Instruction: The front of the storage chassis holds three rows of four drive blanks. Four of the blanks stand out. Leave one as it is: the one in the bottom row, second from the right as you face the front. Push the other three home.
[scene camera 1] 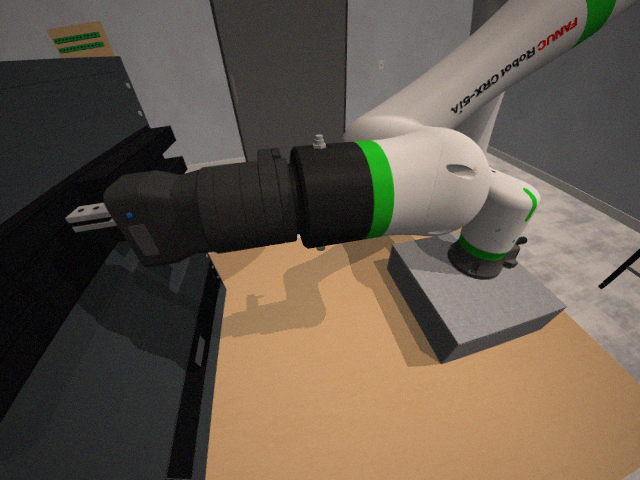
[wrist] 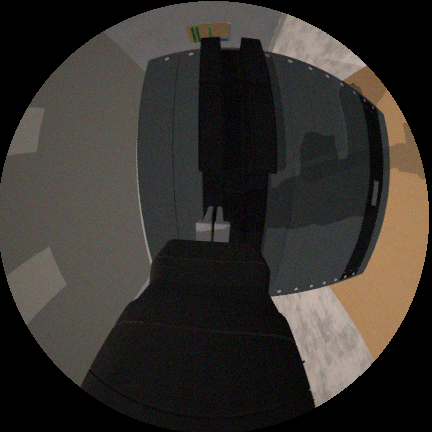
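Pixels of known places: gripper, fingertip midpoint: (scene camera 1: 76,219) (wrist: 214,215); arm's base at its link origin: (scene camera 1: 473,260).
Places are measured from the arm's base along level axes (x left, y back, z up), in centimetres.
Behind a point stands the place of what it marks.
The storage chassis (scene camera 1: 46,108) @[x 6.7, y -74.5, z 46.5 cm] (wrist: 160,125) @[x 3.5, y -74.5, z 46.4 cm] is a dark grey box with a black band of drive blanks (scene camera 1: 164,138) @[x -6.3, y -69.5, z 38.6 cm] (wrist: 240,125) @[x 4.9, y -73.0, z 34.8 cm] across it. In the wrist view a raised black part of the band runs from the top to a step near the middle, with two prongs at its top end. The blanks are too dark to separate, and which stand out cannot be told. My gripper (scene camera 1: 72,223) @[x 16.3, y -70.5, z 38.0 cm] (wrist: 214,215) @[x 16.3, y -70.5, z 38.0 cm] is shut and empty. In the wrist view its fingertips lie over the black band, just below the step. Contact cannot be told.
The wooden table (scene camera 1: 330,408) @[x 24.4, y -48.4, z -11.4 cm] (wrist: 395,280) lies beside the chassis. The arm's base stands on a grey block (scene camera 1: 480,310) @[x 15.1, y -9.4, z 0.0 cm] on the table. A tan board with green strips (scene camera 1: 80,40) (wrist: 209,32) shows behind the chassis. The arm's shadow falls over the table and the chassis.
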